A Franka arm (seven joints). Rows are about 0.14 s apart.
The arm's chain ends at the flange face. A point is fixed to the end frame.
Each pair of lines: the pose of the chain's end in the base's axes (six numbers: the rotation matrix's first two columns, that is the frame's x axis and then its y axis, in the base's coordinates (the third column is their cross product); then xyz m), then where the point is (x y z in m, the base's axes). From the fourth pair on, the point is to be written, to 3 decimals.
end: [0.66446 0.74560 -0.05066 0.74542 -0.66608 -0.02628 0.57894 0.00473 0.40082]
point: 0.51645 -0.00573 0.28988
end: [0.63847 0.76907 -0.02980 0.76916 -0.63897 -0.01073 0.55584 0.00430 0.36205]
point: 0.49659 -0.00769 0.24950
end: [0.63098 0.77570 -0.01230 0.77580 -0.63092 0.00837 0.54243 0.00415 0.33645]
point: 0.48624 -0.00829 0.22239
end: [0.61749 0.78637 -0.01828 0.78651 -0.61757 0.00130 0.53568 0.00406 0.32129]
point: 0.479 -0.009 0.208
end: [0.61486 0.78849 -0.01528 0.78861 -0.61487 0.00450 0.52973 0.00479 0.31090]
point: 0.473 -0.009 0.197
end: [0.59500 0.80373 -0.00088 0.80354 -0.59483 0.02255 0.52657 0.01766 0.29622]
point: 0.473 0.003 0.181
